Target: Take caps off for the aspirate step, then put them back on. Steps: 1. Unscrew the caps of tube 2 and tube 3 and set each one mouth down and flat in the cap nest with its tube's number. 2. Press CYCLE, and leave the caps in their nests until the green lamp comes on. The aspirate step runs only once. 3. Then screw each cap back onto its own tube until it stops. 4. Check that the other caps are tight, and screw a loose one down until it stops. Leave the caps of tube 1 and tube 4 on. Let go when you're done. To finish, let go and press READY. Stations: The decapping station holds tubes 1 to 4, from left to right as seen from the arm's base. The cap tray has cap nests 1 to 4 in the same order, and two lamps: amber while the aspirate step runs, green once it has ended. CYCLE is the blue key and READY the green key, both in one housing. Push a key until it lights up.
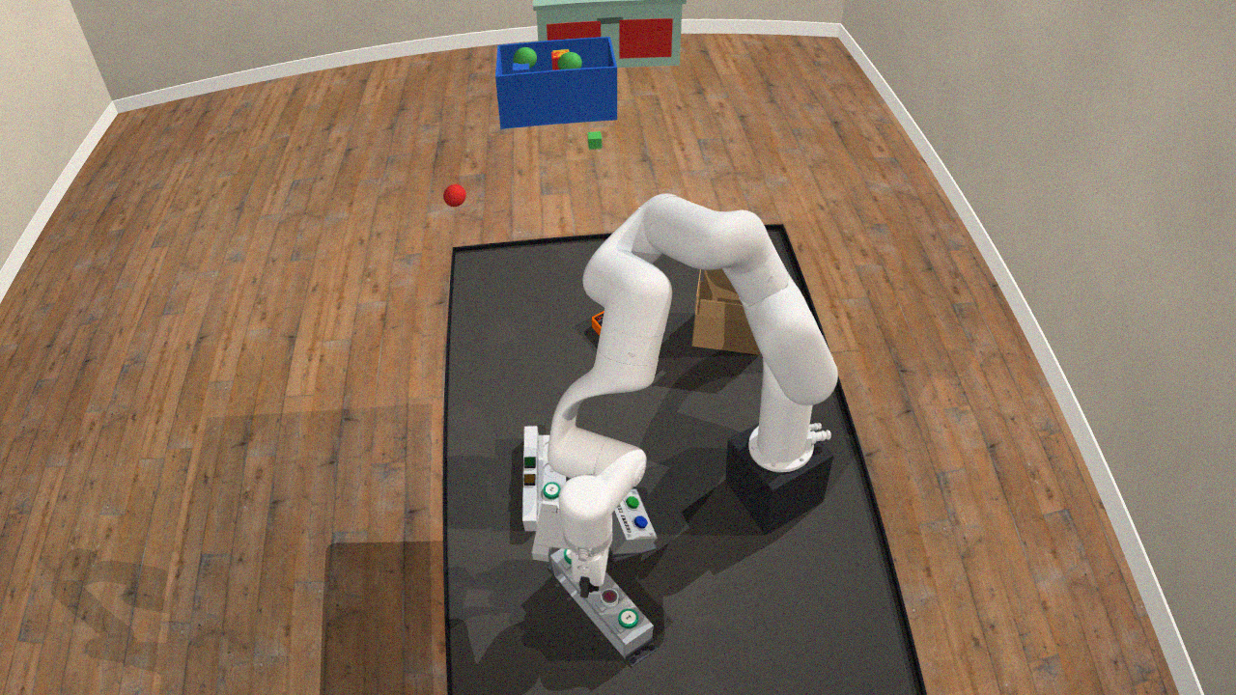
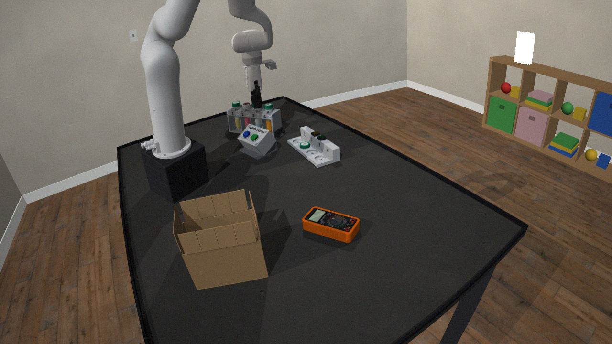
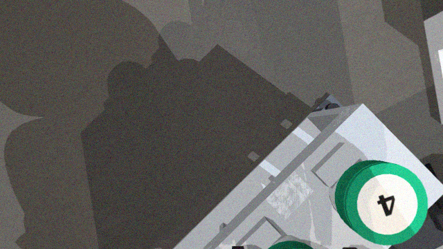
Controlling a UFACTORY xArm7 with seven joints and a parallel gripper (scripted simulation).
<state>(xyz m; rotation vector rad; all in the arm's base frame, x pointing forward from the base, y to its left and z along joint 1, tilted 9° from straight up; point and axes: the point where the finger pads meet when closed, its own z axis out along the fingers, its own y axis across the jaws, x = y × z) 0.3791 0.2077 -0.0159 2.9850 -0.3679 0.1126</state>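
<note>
My gripper is now 4 cm to the left of the cap, 3 cm short of it and 1 cm above it. From my hand the other things lie so: blue key (12 cm to the right, 10 cm behind, 6 cm below); green key (17 cm to the right, 9 cm behind, 6 cm below); key housing (15 cm to the right, 8 cm below, 8 cm behind).
</note>
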